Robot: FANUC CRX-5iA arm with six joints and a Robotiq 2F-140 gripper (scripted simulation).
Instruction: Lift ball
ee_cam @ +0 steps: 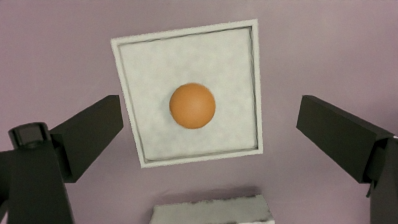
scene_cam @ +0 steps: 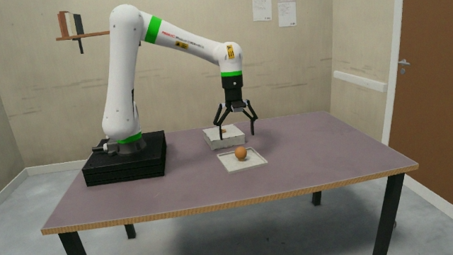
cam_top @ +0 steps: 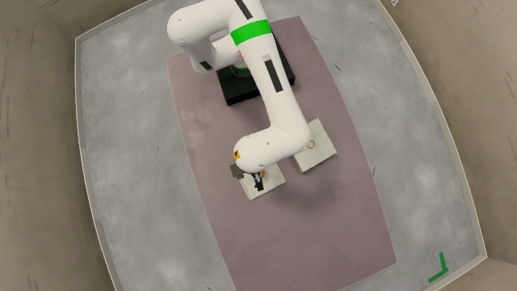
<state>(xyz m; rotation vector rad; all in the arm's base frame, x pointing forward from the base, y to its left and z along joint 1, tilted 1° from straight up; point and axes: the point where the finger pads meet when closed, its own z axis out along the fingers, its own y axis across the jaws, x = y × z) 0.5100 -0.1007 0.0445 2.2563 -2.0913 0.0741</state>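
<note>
The ball lies 10 cm below my hand, 2 cm to the left of it and 1 cm ahead of it. Round my hand: raised white block (29 cm to the left, 10 cm below, 4 cm behind); then tray (14 cm below, 2 cm to the left, 1 cm ahead).
</note>
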